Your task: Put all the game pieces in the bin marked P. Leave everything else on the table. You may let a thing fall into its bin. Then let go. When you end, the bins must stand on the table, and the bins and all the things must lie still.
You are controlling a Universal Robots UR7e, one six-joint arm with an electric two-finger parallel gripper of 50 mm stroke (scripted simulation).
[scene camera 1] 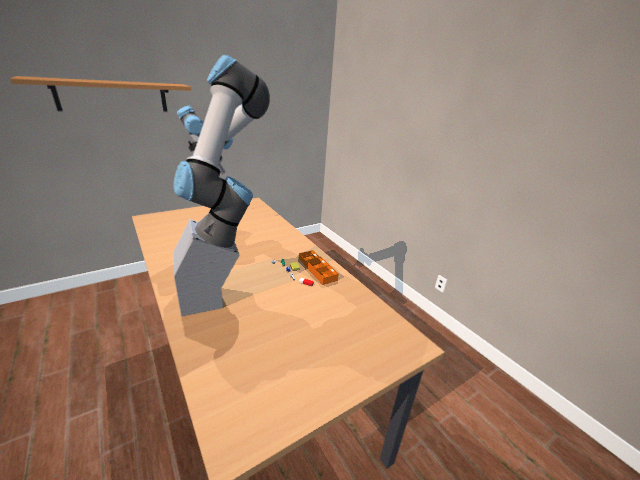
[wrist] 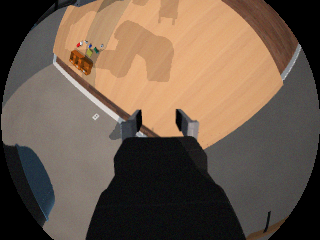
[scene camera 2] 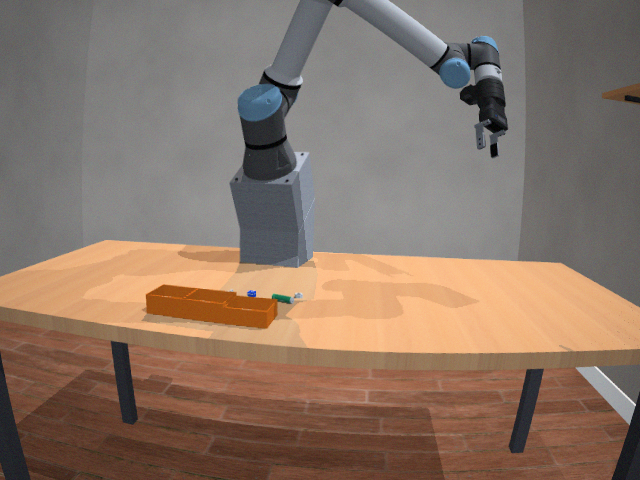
Path:
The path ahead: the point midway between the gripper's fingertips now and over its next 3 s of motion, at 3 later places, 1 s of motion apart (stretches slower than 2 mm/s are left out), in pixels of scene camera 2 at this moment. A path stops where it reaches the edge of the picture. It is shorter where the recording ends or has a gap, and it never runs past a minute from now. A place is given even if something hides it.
My gripper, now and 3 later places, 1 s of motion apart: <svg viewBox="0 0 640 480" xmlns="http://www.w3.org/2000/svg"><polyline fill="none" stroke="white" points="488,152 480,212 442,226 374,231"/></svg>

